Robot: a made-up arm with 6 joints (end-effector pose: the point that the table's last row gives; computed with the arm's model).
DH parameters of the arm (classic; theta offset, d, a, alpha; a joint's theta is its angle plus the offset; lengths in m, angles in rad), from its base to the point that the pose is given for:
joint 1: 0 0.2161 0 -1.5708
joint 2: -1.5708 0 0.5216 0
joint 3: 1.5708 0.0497 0 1.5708
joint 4: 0 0.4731 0 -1.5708
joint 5: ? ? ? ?
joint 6: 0 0.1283 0 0
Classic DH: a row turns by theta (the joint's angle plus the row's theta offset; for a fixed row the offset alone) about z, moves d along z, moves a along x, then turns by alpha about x.
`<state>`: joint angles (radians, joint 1 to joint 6).
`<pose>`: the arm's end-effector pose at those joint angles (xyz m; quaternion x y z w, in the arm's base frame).
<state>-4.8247 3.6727 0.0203 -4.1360 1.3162 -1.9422</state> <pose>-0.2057 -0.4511 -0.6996 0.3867 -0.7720 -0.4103 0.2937</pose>
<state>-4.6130 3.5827 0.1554 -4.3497 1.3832 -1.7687</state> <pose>-0.1206 -0.4792 -0.6919 0.4209 -0.7056 -0.3385 0.4587</pose>
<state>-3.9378 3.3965 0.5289 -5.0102 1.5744 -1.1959</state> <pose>0.2208 -0.4721 -0.5968 0.4098 -0.4767 0.2120 0.7483</pose>
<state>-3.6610 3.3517 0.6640 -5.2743 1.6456 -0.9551</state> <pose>0.3626 -0.3893 -0.5392 0.3583 -0.3793 0.4948 0.6949</pose>
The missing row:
joint 5: 0 0 0 1.5708
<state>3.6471 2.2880 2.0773 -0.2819 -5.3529 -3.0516</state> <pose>0.1480 0.0578 -0.2208 -0.2328 0.4305 0.2361 0.8395</pose>
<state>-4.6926 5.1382 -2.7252 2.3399 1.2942 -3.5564</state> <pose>-0.1369 -0.0754 0.1096 -0.6135 -0.0530 0.5234 0.5890</pose>
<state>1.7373 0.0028 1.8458 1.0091 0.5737 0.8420</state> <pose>-0.1983 0.5243 0.5427 0.0953 -0.8632 -0.4038 0.2877</pose>
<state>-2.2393 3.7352 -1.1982 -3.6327 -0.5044 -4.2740</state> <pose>0.0185 -0.0096 -0.7290 -0.3334 -0.9328 0.0336 0.1327</pose>
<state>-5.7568 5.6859 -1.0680 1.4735 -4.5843 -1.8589</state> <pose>-0.7364 -0.2239 0.6166 -0.2581 -0.6160 -0.5164 0.5361</pose>
